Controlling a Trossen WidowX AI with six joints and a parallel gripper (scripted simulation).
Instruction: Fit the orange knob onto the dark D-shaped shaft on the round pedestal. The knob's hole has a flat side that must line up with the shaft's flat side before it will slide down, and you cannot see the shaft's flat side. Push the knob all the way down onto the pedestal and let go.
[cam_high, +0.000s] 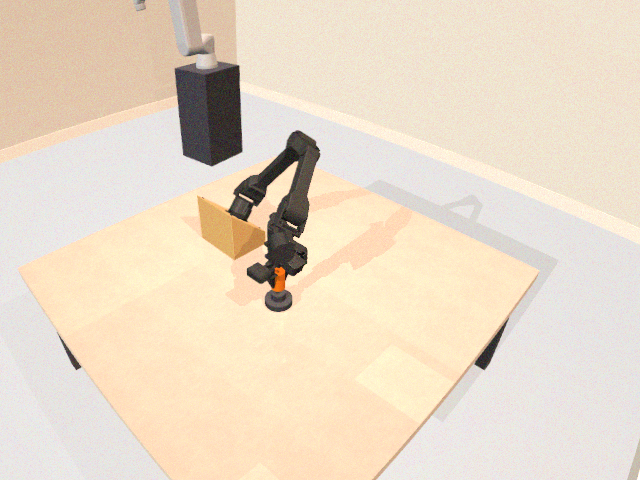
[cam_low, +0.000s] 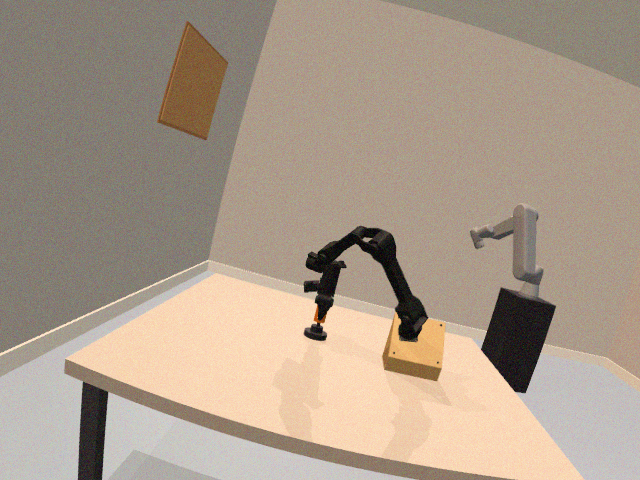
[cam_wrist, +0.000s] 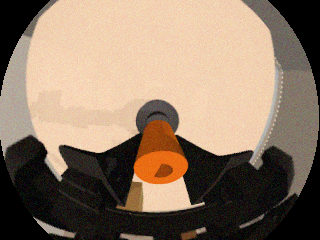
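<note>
My gripper tip is now 2 cm below the orange knob. The rest, counted from my gripper tip: dark round pedestal (4 cm below).
</note>
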